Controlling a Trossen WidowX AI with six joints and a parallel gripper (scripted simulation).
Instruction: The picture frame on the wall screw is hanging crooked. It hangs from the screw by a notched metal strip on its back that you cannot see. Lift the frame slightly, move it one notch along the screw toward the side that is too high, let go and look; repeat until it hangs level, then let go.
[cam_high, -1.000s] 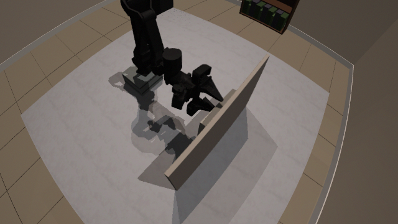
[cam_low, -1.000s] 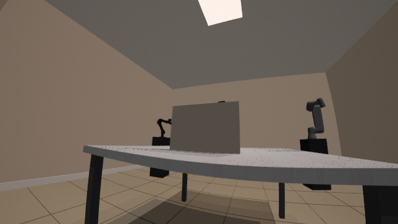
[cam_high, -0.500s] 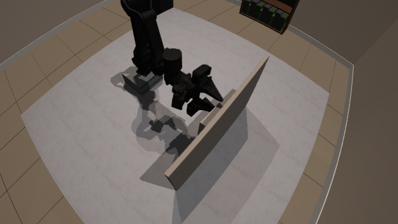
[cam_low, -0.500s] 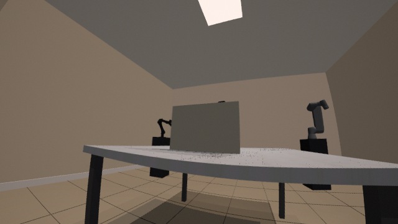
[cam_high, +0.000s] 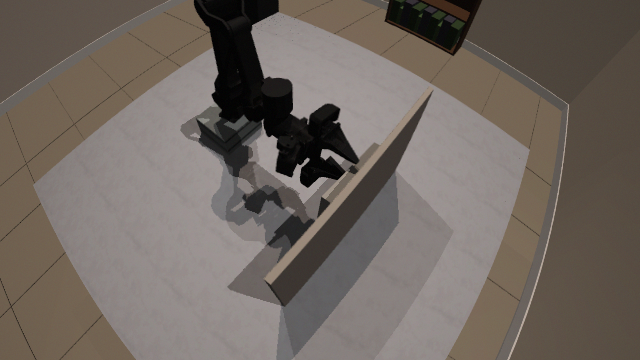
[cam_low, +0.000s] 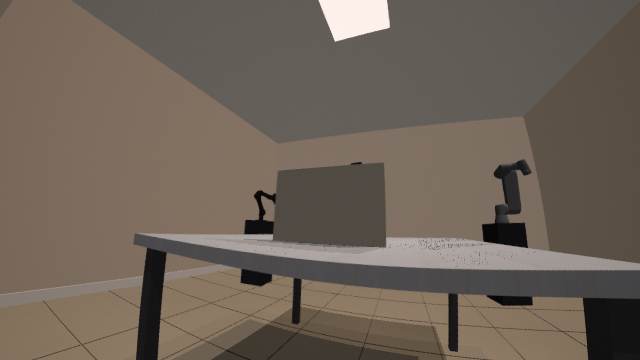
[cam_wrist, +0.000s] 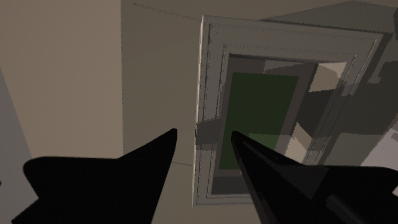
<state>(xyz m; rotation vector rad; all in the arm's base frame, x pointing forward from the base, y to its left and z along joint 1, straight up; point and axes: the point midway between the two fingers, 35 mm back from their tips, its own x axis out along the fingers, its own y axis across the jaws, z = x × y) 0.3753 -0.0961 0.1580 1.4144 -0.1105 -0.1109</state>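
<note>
Now: the picture frame 1 cm ahead of my gripper tip, 1 cm to the right of it and 6 cm below it. The rest, counted from my gripper tip: wall panel (2 cm ahead, 2 cm to the right, 7 cm below).
</note>
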